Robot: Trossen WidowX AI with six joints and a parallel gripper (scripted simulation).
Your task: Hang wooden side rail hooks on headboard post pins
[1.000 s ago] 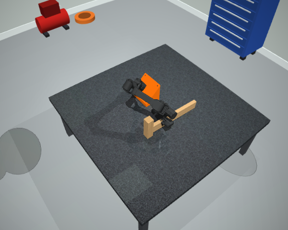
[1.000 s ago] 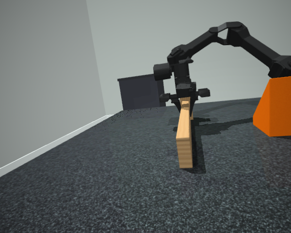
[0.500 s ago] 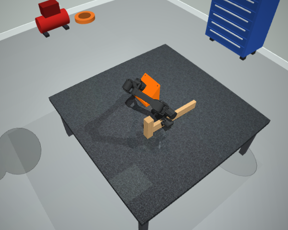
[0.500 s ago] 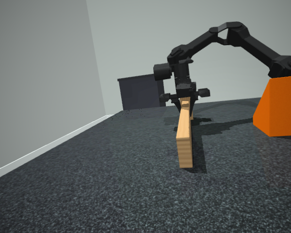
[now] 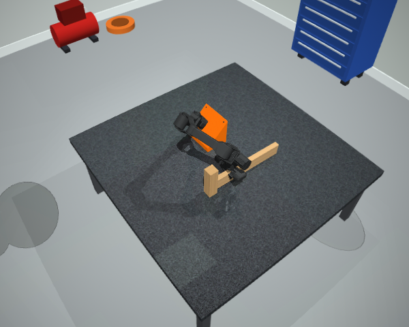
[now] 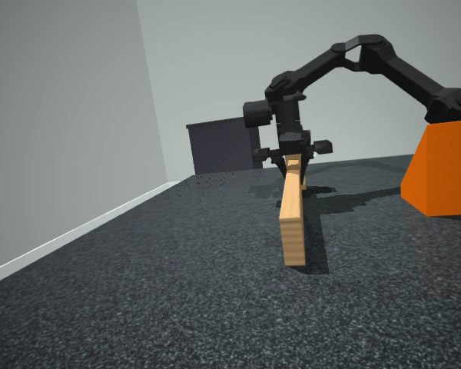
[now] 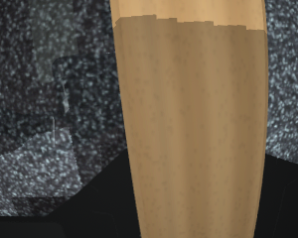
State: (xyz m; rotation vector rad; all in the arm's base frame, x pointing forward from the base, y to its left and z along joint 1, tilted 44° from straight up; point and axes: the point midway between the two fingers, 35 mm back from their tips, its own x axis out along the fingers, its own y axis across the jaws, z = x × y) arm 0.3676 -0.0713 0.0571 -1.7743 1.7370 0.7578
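The wooden headboard post is 12 cm to the right of my gripper tip and 4 cm above it.
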